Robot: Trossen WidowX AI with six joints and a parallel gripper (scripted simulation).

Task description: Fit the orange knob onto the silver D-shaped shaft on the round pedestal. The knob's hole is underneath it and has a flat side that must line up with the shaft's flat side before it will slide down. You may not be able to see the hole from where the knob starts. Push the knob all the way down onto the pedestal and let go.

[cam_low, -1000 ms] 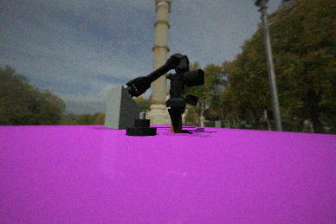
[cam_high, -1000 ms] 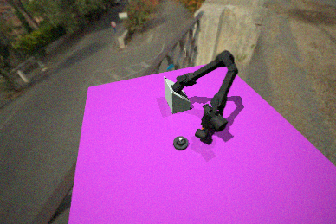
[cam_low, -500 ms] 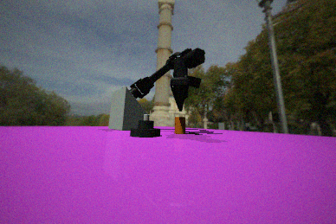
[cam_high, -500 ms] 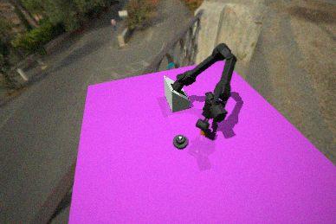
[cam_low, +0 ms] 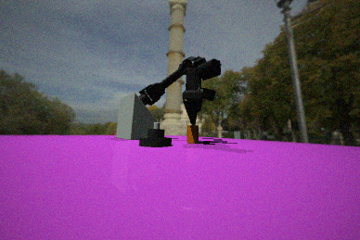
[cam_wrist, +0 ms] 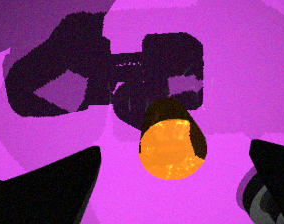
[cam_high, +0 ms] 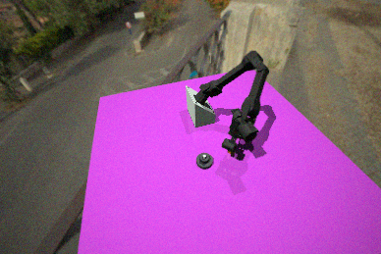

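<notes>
The orange knob is 2 cm below my gripper tip. Also, from my gripper tip: pedestal 16 cm to the right, 3 cm below, 2 cm ahead.
</notes>
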